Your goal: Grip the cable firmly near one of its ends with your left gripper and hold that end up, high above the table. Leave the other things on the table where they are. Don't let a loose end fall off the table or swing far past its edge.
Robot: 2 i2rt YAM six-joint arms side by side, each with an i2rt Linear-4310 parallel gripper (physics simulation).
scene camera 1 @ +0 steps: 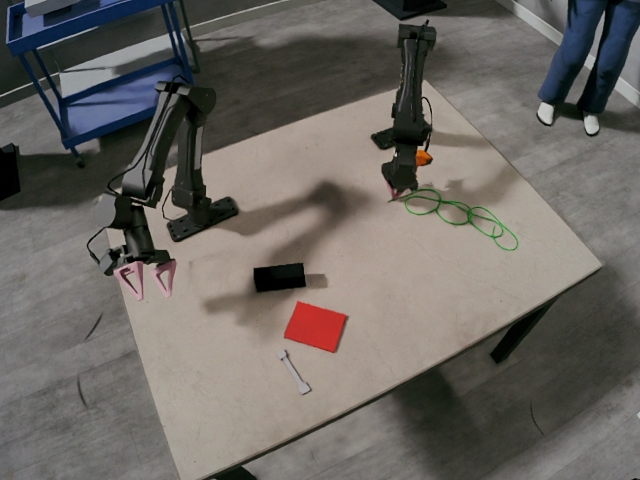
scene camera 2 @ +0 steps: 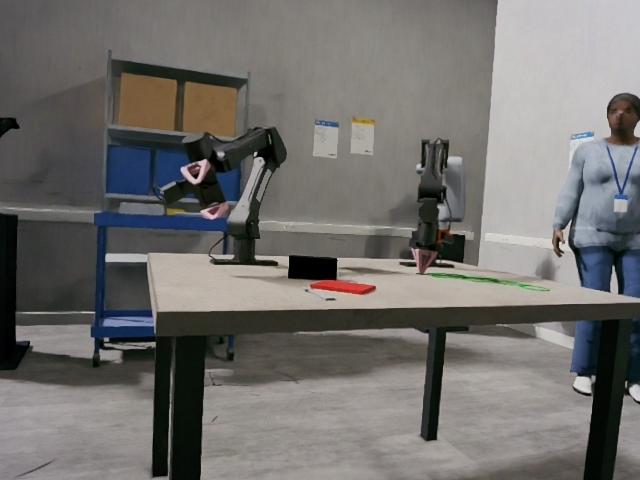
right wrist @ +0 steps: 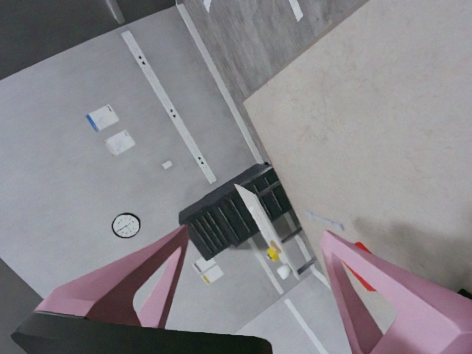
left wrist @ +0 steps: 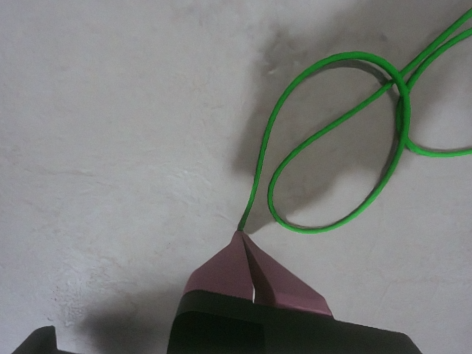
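The green cable (scene camera 1: 469, 212) (scene camera 2: 496, 281) (left wrist: 406, 95) lies in several overlapping loops on the right part of the table (scene camera 1: 413, 330) (scene camera 2: 232, 294). My left gripper (scene camera 1: 393, 198) (scene camera 2: 422, 272) (left wrist: 237, 238) is shut on the cable near its end, low at the table top; in the left wrist view the cable runs up from the fingertips into the first loop. The cable's tip is hidden by the fingers in that view. My right gripper (scene camera 1: 153, 297) (scene camera 2: 205, 191) (right wrist: 254, 234) is open and empty, above the table's left edge and far from the cable.
A black box (scene camera 1: 279, 277) (scene camera 2: 312, 267), a red flat square (scene camera 1: 315, 326) (scene camera 2: 342, 286) and a grey wrench-like bar (scene camera 1: 293, 372) (scene camera 2: 320, 295) (right wrist: 325, 219) lie left of the cable. An orange object (scene camera 1: 423, 158) (scene camera 2: 443, 236) is beside the left arm. A person stands beyond the table at the right.
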